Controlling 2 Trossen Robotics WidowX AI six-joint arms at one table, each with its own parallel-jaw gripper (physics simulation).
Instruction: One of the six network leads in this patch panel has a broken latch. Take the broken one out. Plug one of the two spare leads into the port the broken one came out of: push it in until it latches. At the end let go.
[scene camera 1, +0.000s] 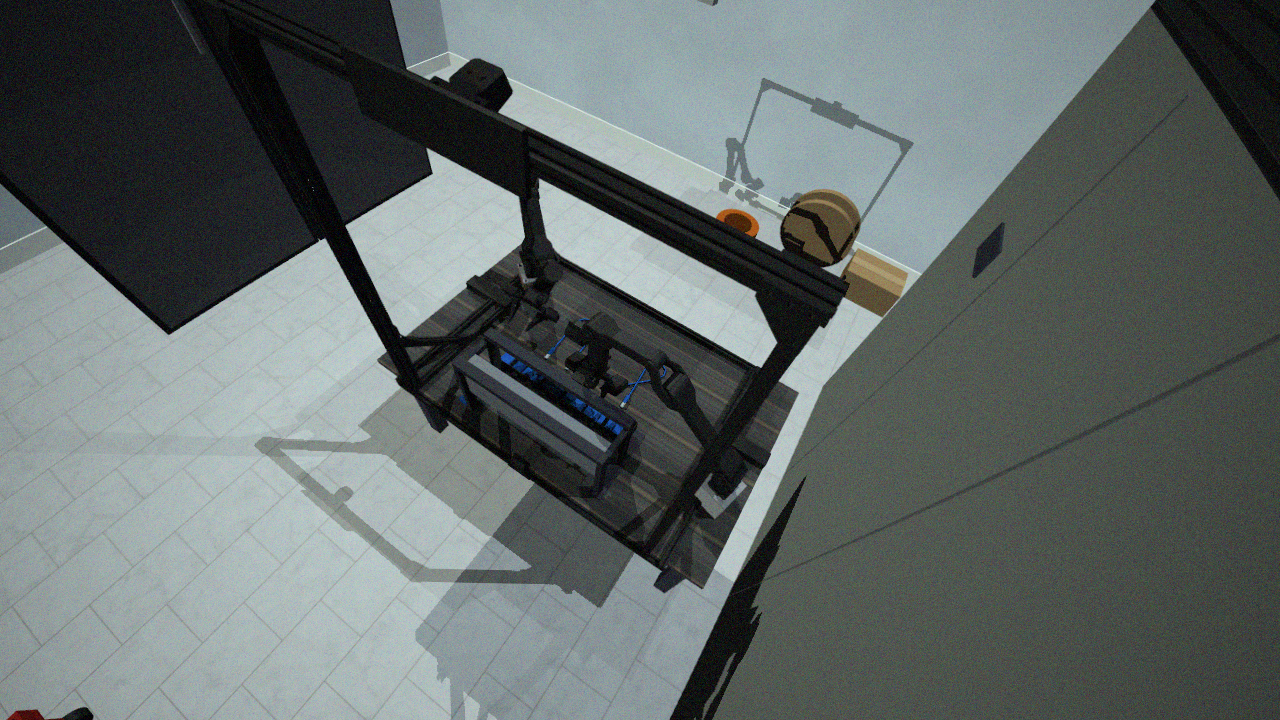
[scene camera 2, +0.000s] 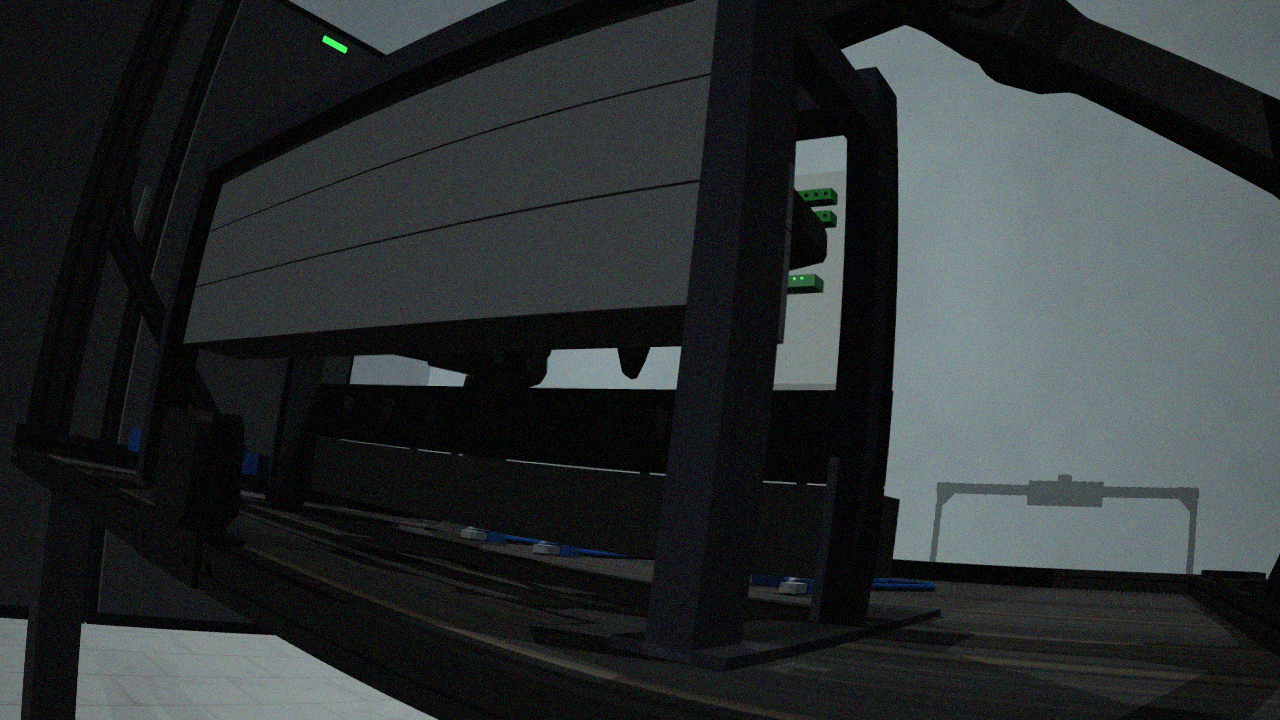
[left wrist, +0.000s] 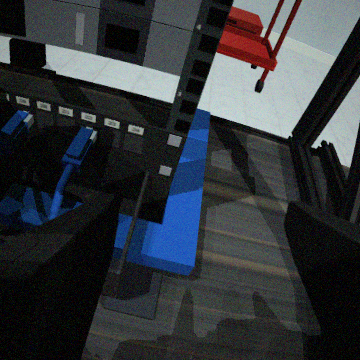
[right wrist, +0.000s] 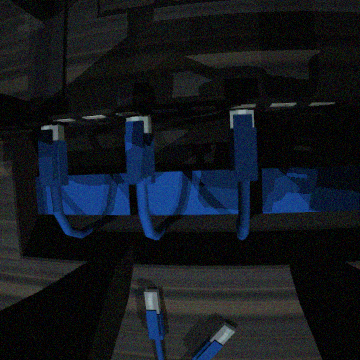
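Where they show: left gripper, fingertip midpoint: (scene camera 1: 517, 326) (left wrist: 204, 210); right gripper, fingertip midpoint: (scene camera 2: 668, 368) (right wrist: 213, 254); left arm's base, link origin: (scene camera 1: 533, 271); right arm's base, link origin: (scene camera 1: 722, 484).
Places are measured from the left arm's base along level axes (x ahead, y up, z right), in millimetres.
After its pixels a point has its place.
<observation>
The dark patch panel (left wrist: 127, 150) {x 397, y 11, z 186 mm} has a row of small white labels. Plugged blue leads show in the left wrist view, one lead (left wrist: 80, 145) {x 409, y 25, z 152 mm} near the panel's end and another lead (left wrist: 16, 125) {x 453, y 25, z 124 mm} at the left edge. In the right wrist view three plugged leads (right wrist: 52, 157) {x 685, y 25, z -40 mm} (right wrist: 140, 155) {x 642, y 26, z -12 mm} (right wrist: 245, 150) {x 600, y 26, z 18 mm} hang in curves. No broken latch can be made out. Two loose leads (right wrist: 154, 322) {x 578, y -56, z -140 mm} (right wrist: 215, 345) {x 522, y -56, z -126 mm} with clear plugs lie on the table below. My left gripper (left wrist: 204, 210) {x 303, y 89, z 130 mm} is open and empty beside the panel's end. My right gripper (right wrist: 213, 254) {x 591, y 64, z -21 mm} is open and empty, with the loose leads showing between its fingers.
The rack (scene camera 1: 537, 396) {x 608, y 173, z 146 mm} (scene camera 2: 725, 313) {x 845, y 32, z 56 mm} stands on the wooden table and hides most of both grippers in scene camera 2. A blue bar (left wrist: 175, 242) {x 328, y -29, z 182 mm} (right wrist: 160, 200) {x 628, y -29, z -38 mm} runs below the ports. A black gantry (scene camera 1: 675, 210) {x 904, y 971, z 59 mm} spans the table. A red cart (left wrist: 250, 45) stands beyond.
</observation>
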